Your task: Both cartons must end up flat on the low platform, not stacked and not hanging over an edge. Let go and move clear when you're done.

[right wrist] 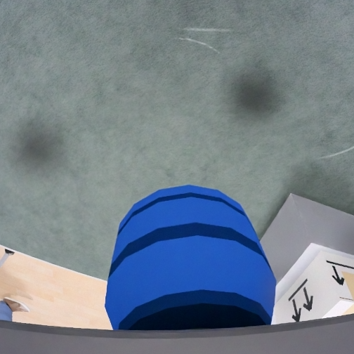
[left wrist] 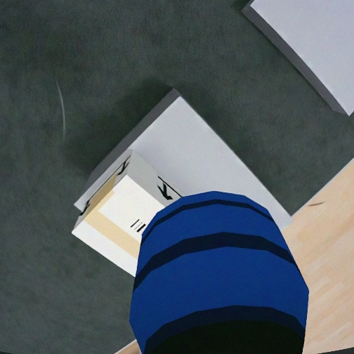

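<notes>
In the left wrist view, a white carton with tan tape and black arrow marks sits on a pale, grey-sided platform, by its left corner; its near part is hidden behind my left suction cup. The cup is well above the carton, apart from it, and holds nothing visible. In the right wrist view, a white carton with arrow marks is on a grey-sided platform at the lower right, cut off by the frame. My right suction cup is left of it, over the green surface, and open. I cannot tell whether both views show the same carton.
Another pale platform with a grey side is at the upper right of the left wrist view, partly cut off. A wood floor lies beyond the dark green surface. Part of a person's foot shows at the lower left of the right wrist view.
</notes>
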